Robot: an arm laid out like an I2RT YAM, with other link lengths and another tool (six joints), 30 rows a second.
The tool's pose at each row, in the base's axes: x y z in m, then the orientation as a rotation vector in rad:
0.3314 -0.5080 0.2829 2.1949 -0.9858 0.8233
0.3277 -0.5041 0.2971 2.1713 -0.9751 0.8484
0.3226 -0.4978 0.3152 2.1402 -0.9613 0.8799
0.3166 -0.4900 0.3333 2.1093 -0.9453 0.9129
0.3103 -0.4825 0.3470 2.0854 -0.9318 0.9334
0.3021 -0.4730 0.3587 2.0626 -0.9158 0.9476
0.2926 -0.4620 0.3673 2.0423 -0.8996 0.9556
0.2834 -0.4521 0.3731 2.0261 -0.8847 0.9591
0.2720 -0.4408 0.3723 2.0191 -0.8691 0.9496
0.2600 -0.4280 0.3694 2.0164 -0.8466 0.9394
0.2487 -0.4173 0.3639 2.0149 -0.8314 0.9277
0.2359 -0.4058 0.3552 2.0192 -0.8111 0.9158
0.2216 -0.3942 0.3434 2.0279 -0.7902 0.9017
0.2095 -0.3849 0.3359 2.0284 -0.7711 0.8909
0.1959 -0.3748 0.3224 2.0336 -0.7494 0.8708
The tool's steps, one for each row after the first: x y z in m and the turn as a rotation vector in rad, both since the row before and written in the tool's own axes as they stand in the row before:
0.0067 0.0044 -0.0129 -0.0066 0.0284 0.0014
0.0083 0.0053 -0.0172 -0.0090 0.0366 0.0019
0.0079 0.0054 -0.0183 -0.0075 0.0381 0.0010
0.0050 0.0047 -0.0154 -0.0080 0.0274 -0.0016
0.0022 0.0048 -0.0163 -0.0100 0.0246 -0.0055
-0.0010 0.0043 -0.0163 -0.0110 0.0204 -0.0080
-0.0026 0.0040 -0.0139 -0.0101 0.0156 -0.0089
-0.0093 0.0032 -0.0127 -0.0093 0.0046 -0.0147
-0.0117 0.0022 -0.0132 -0.0057 0.0047 -0.0201
-0.0130 0.0017 -0.0101 -0.0059 0.0005 -0.0155
-0.0166 0.0011 -0.0098 -0.0008 -0.0006 -0.0194
-0.0199 0.0008 -0.0089 0.0019 -0.0037 -0.0207
-0.0148 0.0015 -0.0082 -0.0032 0.0012 -0.0180
-0.0206 -0.0004 -0.0066 -0.0033 -0.0051 -0.0237

